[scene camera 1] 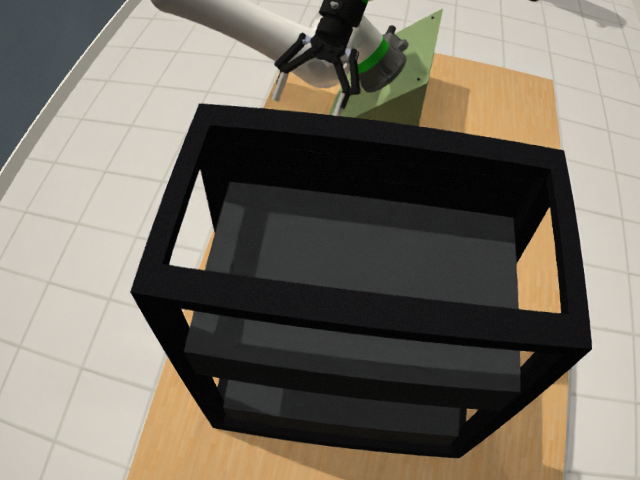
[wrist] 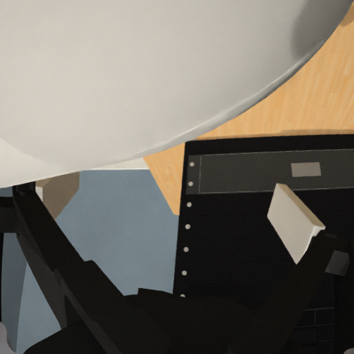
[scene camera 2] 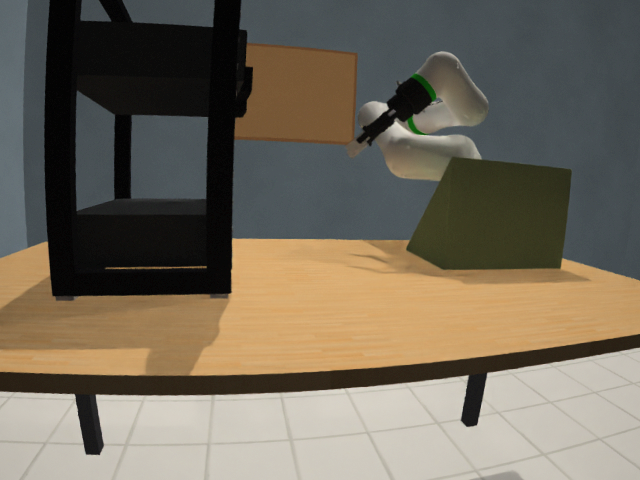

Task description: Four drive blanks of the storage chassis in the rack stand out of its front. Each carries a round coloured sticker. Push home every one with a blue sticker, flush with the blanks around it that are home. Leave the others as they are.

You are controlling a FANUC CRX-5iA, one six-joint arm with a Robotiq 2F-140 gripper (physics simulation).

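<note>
The black rack stands on the table. The storage chassis is in its upper part. In scene camera 2 dark parts stand out of its front, seen edge-on; which are blanks I cannot tell. In the wrist view a few drive bay outlines show at the lower right, partly behind a finger. No coloured sticker shows in any view. My gripper is open and empty, apart from the rack, in front of it and tilted down toward it.
A lower unit sits near the rack's bottom. The arm stands on a green pedestal on the wooden table. A brown board hangs behind. A white arm link covers much of the wrist view.
</note>
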